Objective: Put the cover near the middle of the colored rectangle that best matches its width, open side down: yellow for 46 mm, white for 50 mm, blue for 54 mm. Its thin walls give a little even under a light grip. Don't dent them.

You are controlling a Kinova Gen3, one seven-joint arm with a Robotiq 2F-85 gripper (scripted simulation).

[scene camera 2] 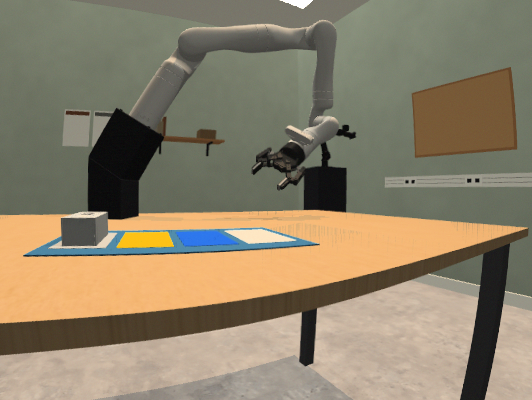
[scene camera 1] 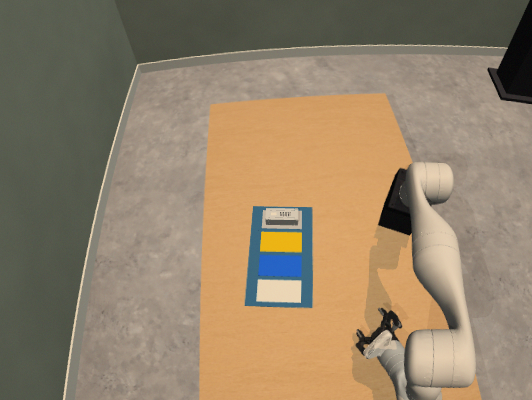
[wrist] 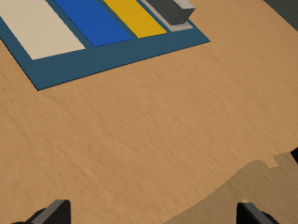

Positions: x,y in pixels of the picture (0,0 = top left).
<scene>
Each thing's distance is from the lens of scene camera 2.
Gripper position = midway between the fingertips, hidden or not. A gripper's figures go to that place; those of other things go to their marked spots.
my gripper (scene camera 2: 264,180): 82 cm
cover (scene camera 2: 78,229): 44 cm
</scene>
